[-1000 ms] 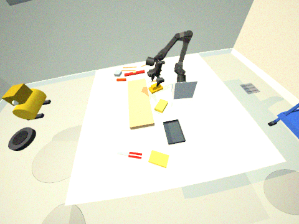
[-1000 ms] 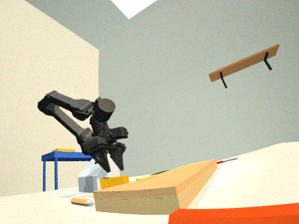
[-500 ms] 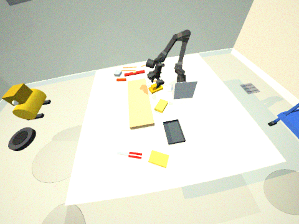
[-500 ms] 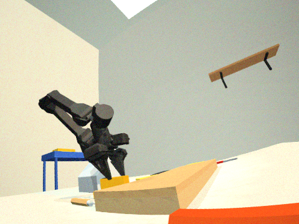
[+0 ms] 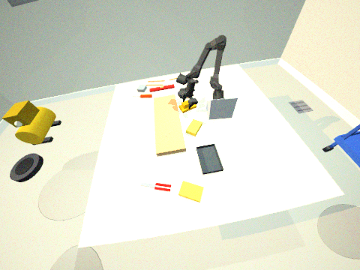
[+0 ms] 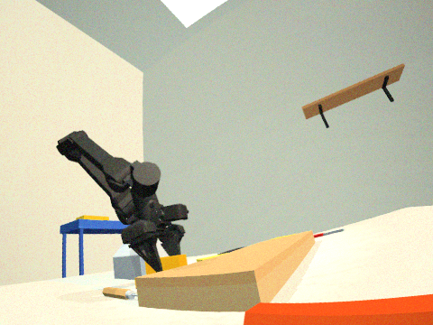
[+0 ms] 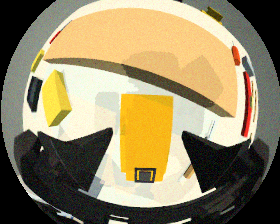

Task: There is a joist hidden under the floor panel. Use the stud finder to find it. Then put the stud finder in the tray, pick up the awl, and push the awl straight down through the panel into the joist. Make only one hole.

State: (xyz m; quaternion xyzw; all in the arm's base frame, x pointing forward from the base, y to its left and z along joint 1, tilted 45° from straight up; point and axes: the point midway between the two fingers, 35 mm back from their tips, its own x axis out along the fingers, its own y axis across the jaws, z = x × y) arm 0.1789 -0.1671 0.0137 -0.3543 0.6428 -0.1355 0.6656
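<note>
Right now my gripper tip is 30 mm past the yellow stud finder, 10 mm to the left of it and 10 mm below it. Round my gripper tip: red level (310 mm to the right, 170 mm ahead, 20 mm below); then dark tray (450 mm to the left, 40 mm behind, 20 mm below); then awl (120 mm to the right, 20 mm below).
</note>
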